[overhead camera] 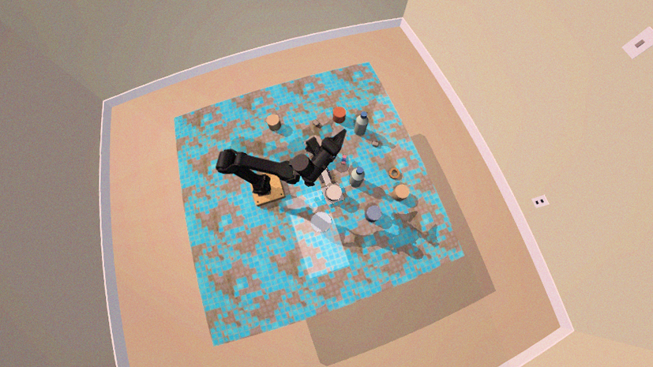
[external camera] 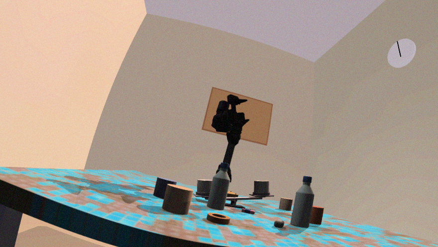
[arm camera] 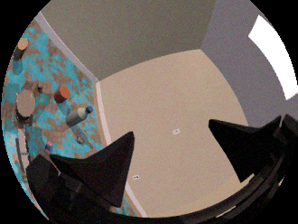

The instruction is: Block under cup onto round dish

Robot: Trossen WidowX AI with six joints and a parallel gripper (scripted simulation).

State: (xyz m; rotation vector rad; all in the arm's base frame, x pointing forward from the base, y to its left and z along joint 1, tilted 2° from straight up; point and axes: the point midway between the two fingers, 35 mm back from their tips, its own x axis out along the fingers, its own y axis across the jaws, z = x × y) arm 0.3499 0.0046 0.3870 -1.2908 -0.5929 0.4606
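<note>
Now: gripper tip 50 mm past the small grey block, 100 mm to the left of it and 390 mm above it. Also, from my gripper tip: round grey dish (130 mm behind, 220 mm to the right, 420 mm below); dark blue cylinder (100 mm ahead, 240 mm to the right, 390 mm below); small balance (70 mm behind, 30 mm to the left, 390 mm below).
</note>
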